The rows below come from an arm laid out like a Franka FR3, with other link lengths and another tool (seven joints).
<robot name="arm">
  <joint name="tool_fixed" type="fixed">
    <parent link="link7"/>
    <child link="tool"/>
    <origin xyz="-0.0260 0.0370 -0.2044" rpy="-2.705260 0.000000 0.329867"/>
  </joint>
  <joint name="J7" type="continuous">
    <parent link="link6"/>
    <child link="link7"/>
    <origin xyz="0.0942 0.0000 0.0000" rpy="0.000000 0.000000 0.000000"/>
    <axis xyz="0 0 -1"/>
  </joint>
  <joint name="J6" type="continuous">
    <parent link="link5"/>
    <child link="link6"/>
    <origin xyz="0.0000 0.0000 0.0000" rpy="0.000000 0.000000 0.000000"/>
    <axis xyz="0 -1 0"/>
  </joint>
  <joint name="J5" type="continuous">
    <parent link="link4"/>
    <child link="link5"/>
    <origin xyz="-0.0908 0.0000 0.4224" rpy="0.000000 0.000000 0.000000"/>
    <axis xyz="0 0 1"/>
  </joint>
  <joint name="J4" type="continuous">
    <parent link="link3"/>
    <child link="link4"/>
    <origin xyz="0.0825 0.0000 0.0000" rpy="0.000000 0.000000 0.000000"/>
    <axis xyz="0 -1 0"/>
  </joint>
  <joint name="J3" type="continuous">
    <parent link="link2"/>
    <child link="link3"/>
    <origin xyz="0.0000 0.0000 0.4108" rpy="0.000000 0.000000 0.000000"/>
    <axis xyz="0 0 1"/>
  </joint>
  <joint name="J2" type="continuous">
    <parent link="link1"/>
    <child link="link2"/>
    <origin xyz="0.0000 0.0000 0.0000" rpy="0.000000 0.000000 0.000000"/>
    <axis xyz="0 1 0"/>
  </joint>
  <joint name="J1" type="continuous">
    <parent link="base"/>
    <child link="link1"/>
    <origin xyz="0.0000 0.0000 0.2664" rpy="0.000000 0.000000 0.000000"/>
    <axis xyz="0 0 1"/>
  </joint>
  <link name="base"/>
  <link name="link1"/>
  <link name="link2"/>
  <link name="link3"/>
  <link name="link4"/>
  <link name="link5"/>
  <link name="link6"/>
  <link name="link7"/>
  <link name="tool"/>
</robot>
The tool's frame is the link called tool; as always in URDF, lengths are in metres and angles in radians. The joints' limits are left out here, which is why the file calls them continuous.
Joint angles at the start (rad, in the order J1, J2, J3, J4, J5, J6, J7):
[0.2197, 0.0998, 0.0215, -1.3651, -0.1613, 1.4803, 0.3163]
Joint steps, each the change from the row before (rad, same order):
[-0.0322, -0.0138, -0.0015, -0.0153, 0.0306, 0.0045, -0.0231]
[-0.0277, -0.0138, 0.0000, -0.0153, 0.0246, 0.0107, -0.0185]
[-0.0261, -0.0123, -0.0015, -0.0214, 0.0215, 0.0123, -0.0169]
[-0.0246, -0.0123, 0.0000, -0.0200, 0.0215, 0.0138, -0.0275]
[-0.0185, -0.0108, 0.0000, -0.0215, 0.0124, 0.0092, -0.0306]
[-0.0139, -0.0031, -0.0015, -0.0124, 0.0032, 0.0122, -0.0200]
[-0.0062, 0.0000, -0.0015, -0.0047, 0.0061, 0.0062, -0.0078]
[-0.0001, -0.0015, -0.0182, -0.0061, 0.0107, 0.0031, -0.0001]
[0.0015, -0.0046, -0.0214, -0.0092, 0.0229, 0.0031, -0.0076]
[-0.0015, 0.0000, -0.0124, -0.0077, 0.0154, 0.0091, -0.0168]
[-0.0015, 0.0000, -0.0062, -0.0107, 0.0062, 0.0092, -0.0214]
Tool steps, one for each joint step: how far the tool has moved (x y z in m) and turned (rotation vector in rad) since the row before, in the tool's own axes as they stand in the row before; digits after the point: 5 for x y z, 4 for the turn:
[-0.00559, 0.01315, -0.00559, 0.0295, 0.0021, 0.0071]
[-0.00429, 0.01034, -0.00564, 0.0233, 0.0093, 0.0032]
[-0.00409, 0.01184, -0.00241, 0.0202, 0.0052, 0.0066]
[-0.00420, 0.00989, -0.00286, 0.0199, 0.0035, -0.0069]
[-0.00515, 0.00890, -0.00027, 0.0117, -0.0067, -0.0116]
[-0.00121, 0.00928, -0.00028, 0.0022, 0.0001, -0.0058]
[0.00018, 0.00387, 0.00022, 0.0055, 0.0016, -0.0013]
[-0.00126, 0.00833, -0.00178, 0.0096, 0.0069, 0.0164]
[-0.00246, 0.00648, -0.00197, 0.0216, 0.0064, 0.0100]
[-0.00002, 0.00596, 0.00008, 0.0141, 0.0022, -0.0045]
[-0.00055, 0.00519, 0.00239, 0.0059, -0.0060, -0.0122]

